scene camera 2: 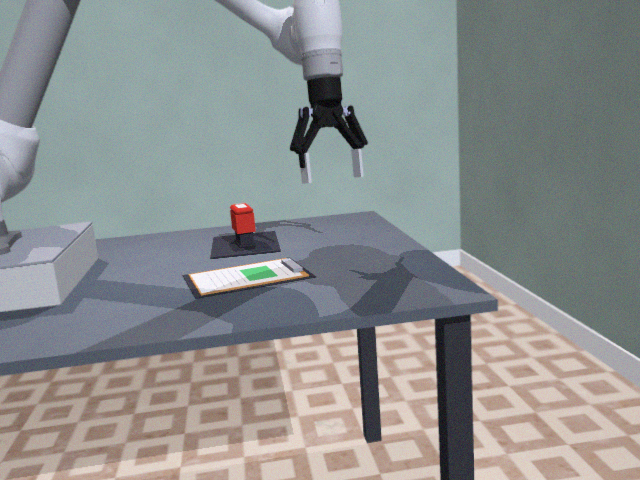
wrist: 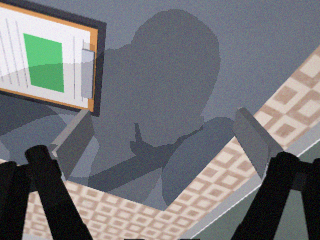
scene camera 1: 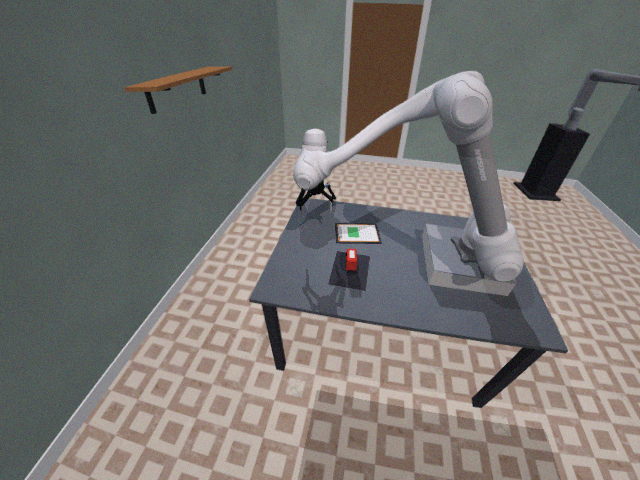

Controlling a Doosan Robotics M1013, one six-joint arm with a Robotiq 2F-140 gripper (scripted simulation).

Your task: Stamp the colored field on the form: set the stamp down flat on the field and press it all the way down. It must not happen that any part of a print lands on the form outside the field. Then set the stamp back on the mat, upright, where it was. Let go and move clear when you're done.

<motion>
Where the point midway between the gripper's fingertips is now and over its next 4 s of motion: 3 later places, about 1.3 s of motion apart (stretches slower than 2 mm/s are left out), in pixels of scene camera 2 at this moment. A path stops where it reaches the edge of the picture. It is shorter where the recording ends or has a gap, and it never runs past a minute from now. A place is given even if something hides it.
My gripper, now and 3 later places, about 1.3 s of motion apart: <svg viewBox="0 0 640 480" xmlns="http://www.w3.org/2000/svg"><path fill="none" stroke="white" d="M333 180L237 176L224 176L219 228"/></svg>
</motion>
